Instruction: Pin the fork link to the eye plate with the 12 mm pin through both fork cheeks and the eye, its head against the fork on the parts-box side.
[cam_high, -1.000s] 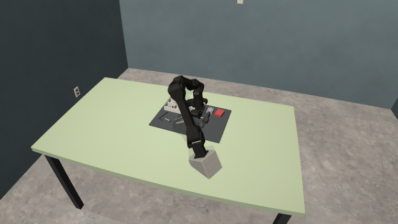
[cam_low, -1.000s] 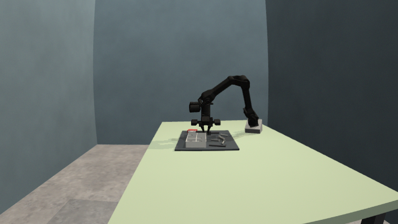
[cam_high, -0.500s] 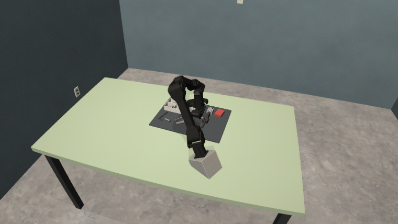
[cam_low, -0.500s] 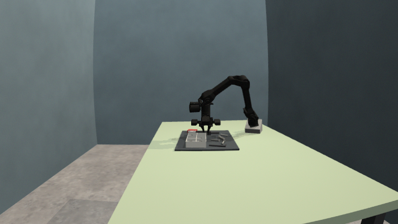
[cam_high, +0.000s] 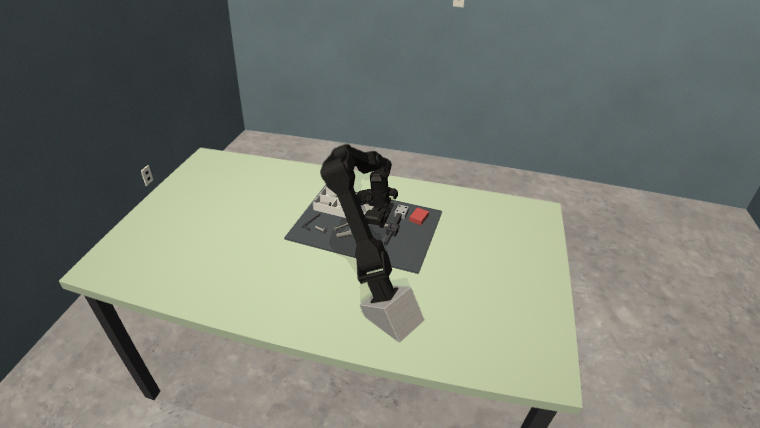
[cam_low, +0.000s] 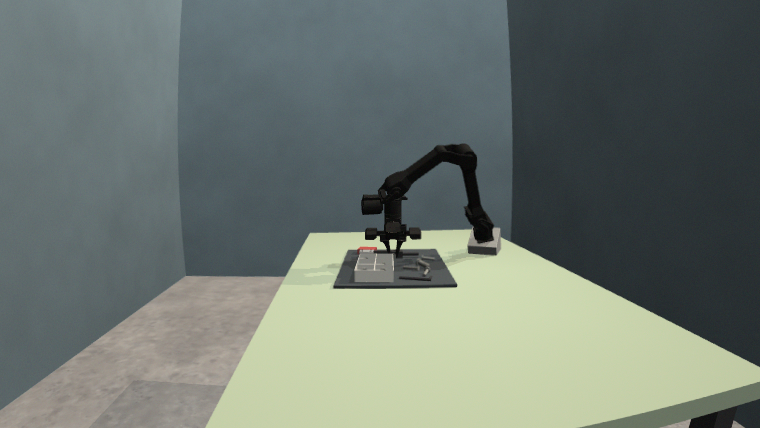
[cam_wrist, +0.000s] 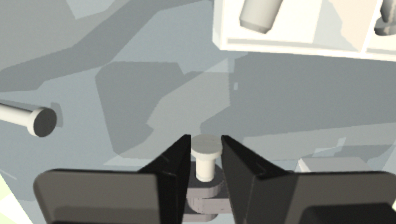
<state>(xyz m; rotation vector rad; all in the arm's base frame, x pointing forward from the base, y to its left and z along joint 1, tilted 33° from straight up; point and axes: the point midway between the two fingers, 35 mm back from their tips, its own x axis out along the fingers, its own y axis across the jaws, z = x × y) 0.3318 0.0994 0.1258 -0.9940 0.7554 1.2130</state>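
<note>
Now: the eye plate 4 cm to the right of my hand, 3 cm below it and 2 cm ahead of it. Also, from my hand: red block 10 cm to the right, 10 cm ahead, 3 cm below; then white parts box 16 cm to the left, 4 cm ahead, 3 cm below; then mat 6 cm to the left, 5 cm below.
</note>
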